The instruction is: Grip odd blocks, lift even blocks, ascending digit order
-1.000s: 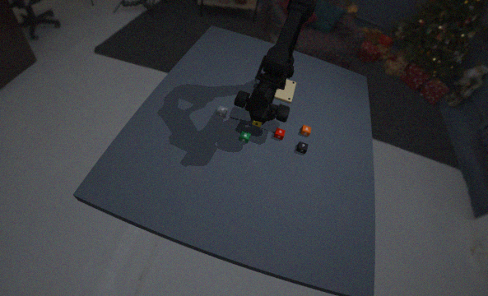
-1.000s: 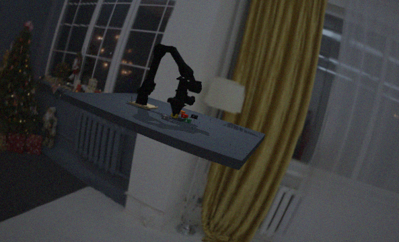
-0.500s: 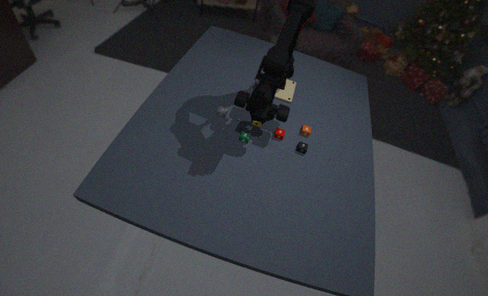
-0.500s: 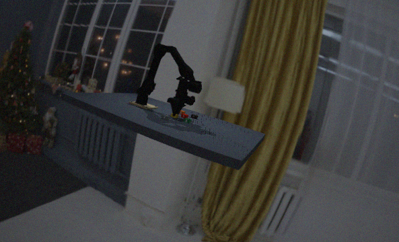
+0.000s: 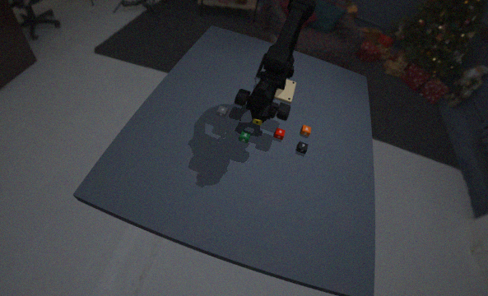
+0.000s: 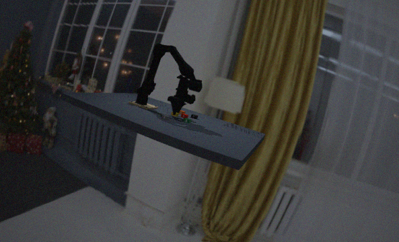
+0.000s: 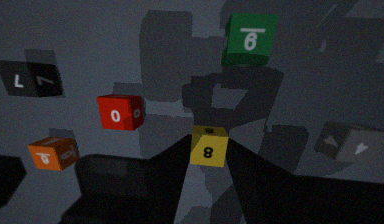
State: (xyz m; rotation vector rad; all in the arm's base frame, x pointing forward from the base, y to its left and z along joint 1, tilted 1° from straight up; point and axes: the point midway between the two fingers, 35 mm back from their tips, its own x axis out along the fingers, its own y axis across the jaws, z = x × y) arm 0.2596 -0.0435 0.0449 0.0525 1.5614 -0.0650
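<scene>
Right now the green block is 9 cm ahead of my gripper tip, 3 cm to the right of it and 1 cm below it. Round my gripper tip: red block (9 cm to the left, 3 cm ahead, 1 cm below); grey block (14 cm to the right, 1 cm below); yellow block (1 cm behind).
</scene>
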